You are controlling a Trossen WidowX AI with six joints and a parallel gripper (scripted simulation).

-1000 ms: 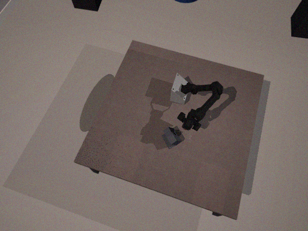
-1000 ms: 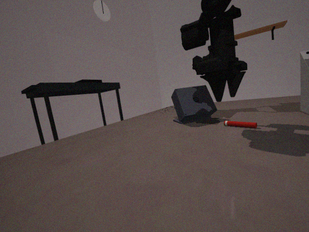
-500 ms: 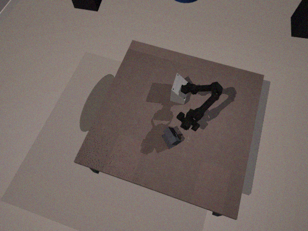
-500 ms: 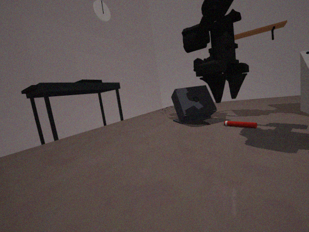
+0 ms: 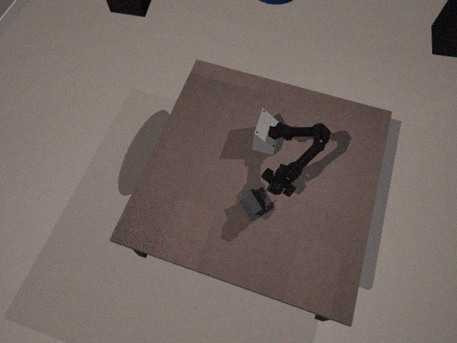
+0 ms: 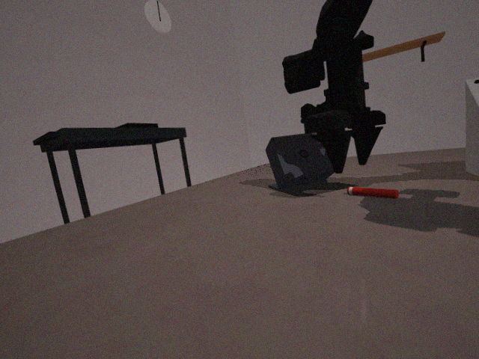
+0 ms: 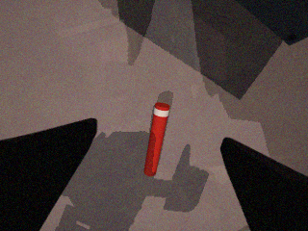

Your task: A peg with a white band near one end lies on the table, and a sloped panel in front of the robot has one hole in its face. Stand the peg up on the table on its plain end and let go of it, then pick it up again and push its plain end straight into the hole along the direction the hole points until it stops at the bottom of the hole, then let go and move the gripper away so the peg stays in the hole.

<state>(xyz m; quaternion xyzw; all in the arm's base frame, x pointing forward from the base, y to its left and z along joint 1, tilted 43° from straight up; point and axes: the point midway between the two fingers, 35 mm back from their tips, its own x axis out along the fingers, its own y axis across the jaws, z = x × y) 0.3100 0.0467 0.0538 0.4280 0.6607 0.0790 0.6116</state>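
The red peg is 40 mm below my gripper tip, 10 mm to the left of it and 10 mm behind it. From my gripper tip the other things lie so: sloped panel 110 mm ahead, 100 mm to the right, 20 mm above.
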